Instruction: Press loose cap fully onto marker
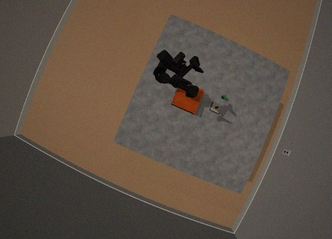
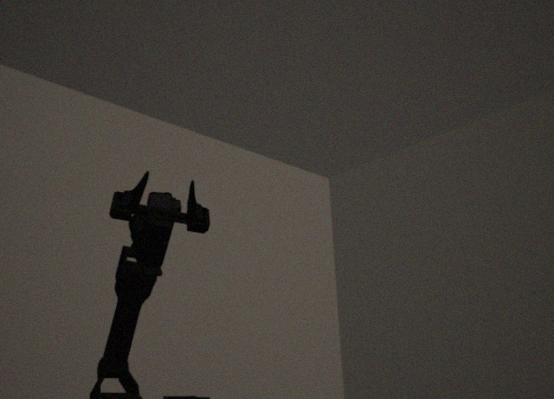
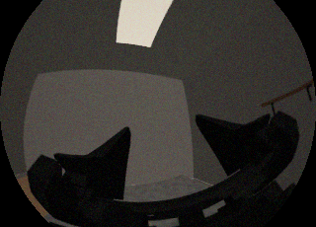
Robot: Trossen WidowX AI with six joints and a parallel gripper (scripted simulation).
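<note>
Now: the green cap 360 mm ahead of my gripper tip, 60 mm to the left of it and 570 mm below it.
</note>
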